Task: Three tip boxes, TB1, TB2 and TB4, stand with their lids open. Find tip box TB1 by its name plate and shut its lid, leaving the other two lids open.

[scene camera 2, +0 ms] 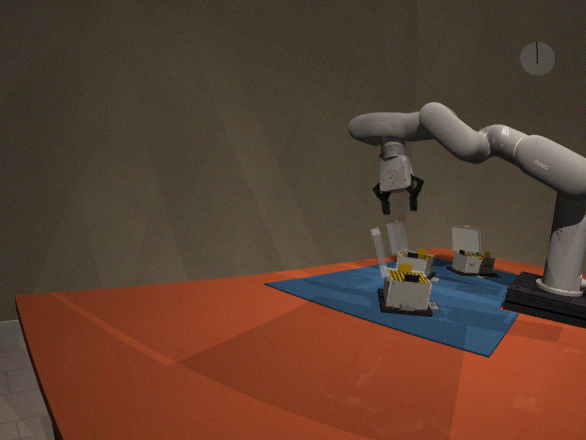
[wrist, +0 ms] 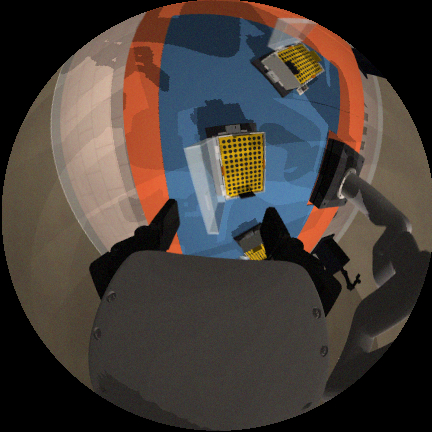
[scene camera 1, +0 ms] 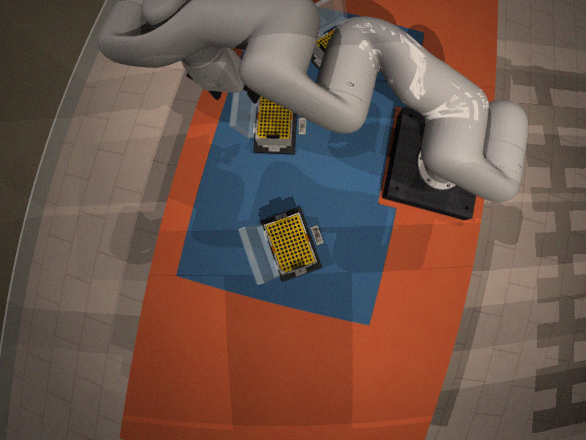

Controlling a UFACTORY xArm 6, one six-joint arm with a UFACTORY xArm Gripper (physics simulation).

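Places are measured from the arm's base along level axes (x back, y right, z up), in metres.
Where they show: gripper, fingertip midpoint: point(scene camera 2: 400, 212) point(wrist: 220, 214) point(scene camera 1: 238, 95); arm's base, link origin: point(scene camera 2: 558, 289) point(wrist: 345, 182).
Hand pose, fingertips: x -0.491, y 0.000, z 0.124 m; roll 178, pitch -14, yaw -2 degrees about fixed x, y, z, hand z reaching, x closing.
Things, the pixels of their top centre, and the offset from my fingertips. Level surfaces: height alone.
- middle tip box, top centre: point(wrist: 247, 168) point(scene camera 1: 274, 113) point(scene camera 2: 417, 250) dx +0.067, dy +0.016, dz -0.101 m
- far tip box, top centre: point(wrist: 308, 64) point(scene camera 2: 476, 254) dx +0.189, dy +0.263, dz -0.109 m
- blue mat, surface height: dz -0.175 m
- orange table, surface height: dz -0.178 m
The middle tip box point(scene camera 1: 274, 120) point(scene camera 2: 417, 265) point(wrist: 242, 165) has a yellow rack, and its clear lid point(scene camera 1: 242, 115) point(scene camera 2: 397, 237) point(wrist: 202, 185) stands open. The near tip box point(scene camera 1: 291, 242) point(scene camera 2: 407, 292) has its lid point(scene camera 1: 258, 255) point(scene camera 2: 379, 252) open; the wrist view shows part of it. The far tip box point(scene camera 2: 470, 263) point(wrist: 300, 65) has its lid point(scene camera 2: 466, 240) point(wrist: 290, 32) open; the arm partly hides it in scene camera 1. Small plates point(scene camera 1: 302, 126) point(scene camera 1: 317, 234) lie beside two boxes, their lettering too small to read. My gripper point(scene camera 1: 234, 96) point(scene camera 2: 400, 212) point(wrist: 220, 214) is open and empty, above the boxes, near the middle box's lid side.
The boxes stand on a blue mat point(scene camera 1: 345, 300) point(scene camera 2: 480, 340) point(wrist: 200, 75) on an orange table point(scene camera 1: 290, 380) point(scene camera 2: 320, 380). The black robot base point(scene camera 1: 405, 165) point(scene camera 2: 520, 296) point(wrist: 325, 185) stands at the mat's right side. The arm spans above the far part of the mat.
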